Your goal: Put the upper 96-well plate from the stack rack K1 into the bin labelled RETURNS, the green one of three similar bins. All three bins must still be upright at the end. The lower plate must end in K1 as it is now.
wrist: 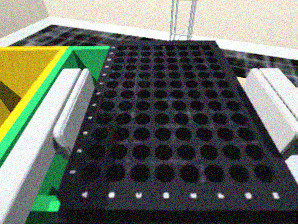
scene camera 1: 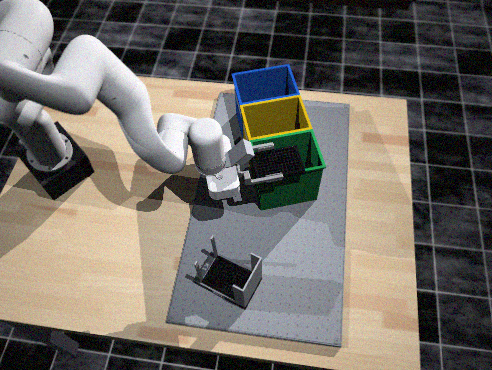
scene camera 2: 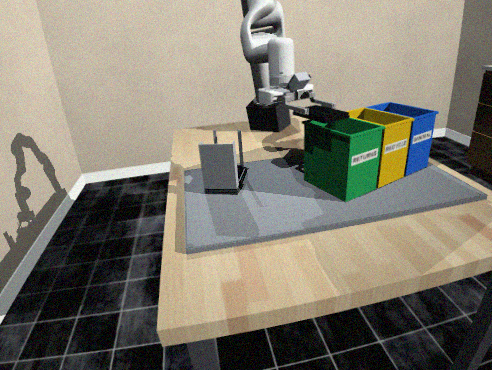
In view: a green returns bin (scene camera 2: 346, 166), a yellow bin (scene camera 1: 286, 115) and a blue bin (scene camera 1: 268, 83).
The green returns bin also shows in scene camera 1 (scene camera 1: 302, 188). The yellow bin also shows in scene camera 2 (scene camera 2: 395, 137). The wrist view does not show the blue bin: it is out of frame.
